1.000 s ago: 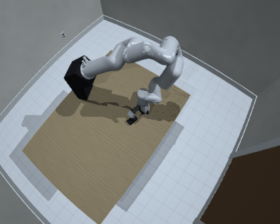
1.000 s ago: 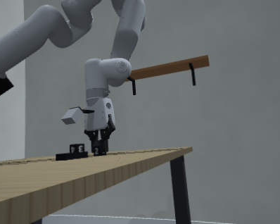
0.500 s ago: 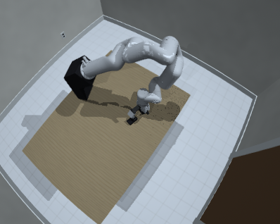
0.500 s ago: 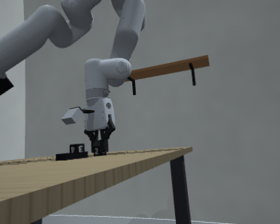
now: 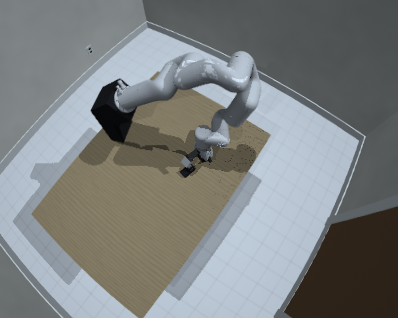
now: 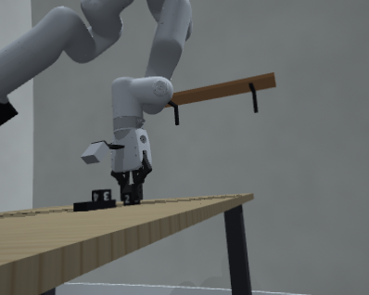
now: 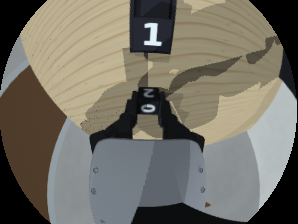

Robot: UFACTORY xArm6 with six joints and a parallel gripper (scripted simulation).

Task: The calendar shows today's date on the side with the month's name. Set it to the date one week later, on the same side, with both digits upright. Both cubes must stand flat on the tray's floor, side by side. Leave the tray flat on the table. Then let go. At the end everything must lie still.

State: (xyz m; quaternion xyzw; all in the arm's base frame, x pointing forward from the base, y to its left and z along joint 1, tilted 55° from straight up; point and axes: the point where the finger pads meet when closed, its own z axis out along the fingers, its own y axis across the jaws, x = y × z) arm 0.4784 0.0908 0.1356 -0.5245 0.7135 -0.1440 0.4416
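Now: hand 9 cm to the left of the black cube and 1 cm past it. Also, from my hand: black calendar tray (11 cm to the right, 2 cm below, 1 cm behind).
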